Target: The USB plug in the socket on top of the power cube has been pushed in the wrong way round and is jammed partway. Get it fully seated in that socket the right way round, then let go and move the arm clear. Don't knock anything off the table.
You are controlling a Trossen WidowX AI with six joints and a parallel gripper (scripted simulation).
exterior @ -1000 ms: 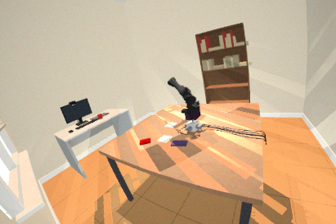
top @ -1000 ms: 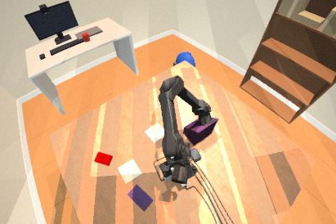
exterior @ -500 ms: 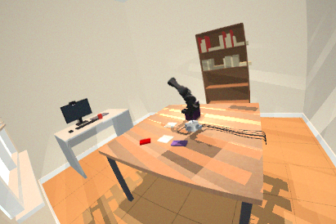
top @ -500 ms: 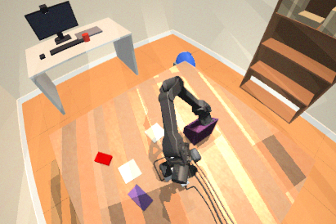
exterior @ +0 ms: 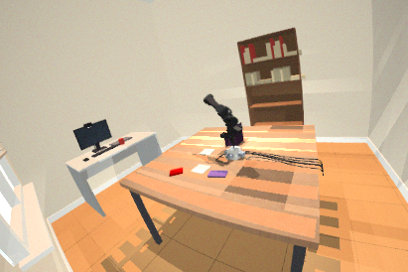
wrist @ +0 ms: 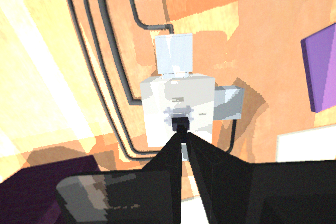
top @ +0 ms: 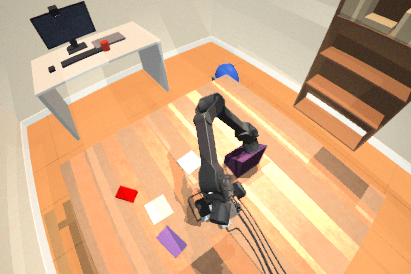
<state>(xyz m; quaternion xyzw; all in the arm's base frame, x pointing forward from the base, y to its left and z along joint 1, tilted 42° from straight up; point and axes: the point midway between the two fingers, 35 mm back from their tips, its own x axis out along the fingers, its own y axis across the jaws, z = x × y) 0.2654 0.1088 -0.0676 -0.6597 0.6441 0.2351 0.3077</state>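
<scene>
My gripper tip is now 2 cm above the black USB plug. Round my gripper tip: red block: 34 cm ahead, 28 cm to the right, 11 cm below; light purple block: 24 cm ahead, 2 cm to the left, 11 cm below.
</scene>
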